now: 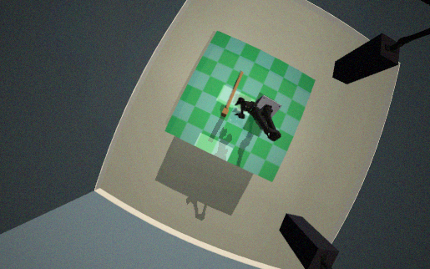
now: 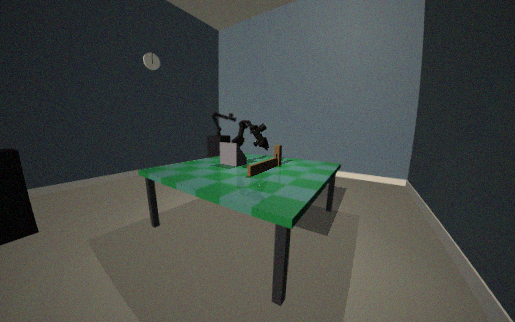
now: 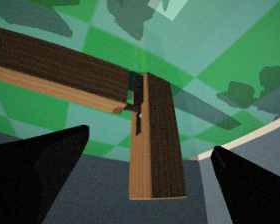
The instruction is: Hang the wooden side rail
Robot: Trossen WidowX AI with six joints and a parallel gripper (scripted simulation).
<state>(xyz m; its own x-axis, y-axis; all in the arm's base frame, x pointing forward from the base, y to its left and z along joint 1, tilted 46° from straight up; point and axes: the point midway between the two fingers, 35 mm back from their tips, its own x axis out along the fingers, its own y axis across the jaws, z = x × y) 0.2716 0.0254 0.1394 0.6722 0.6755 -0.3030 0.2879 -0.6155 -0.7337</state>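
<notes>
My gripper tip is 8 cm short of the headboard post, 4 cm to the right of it and 6 cm above it.
</notes>
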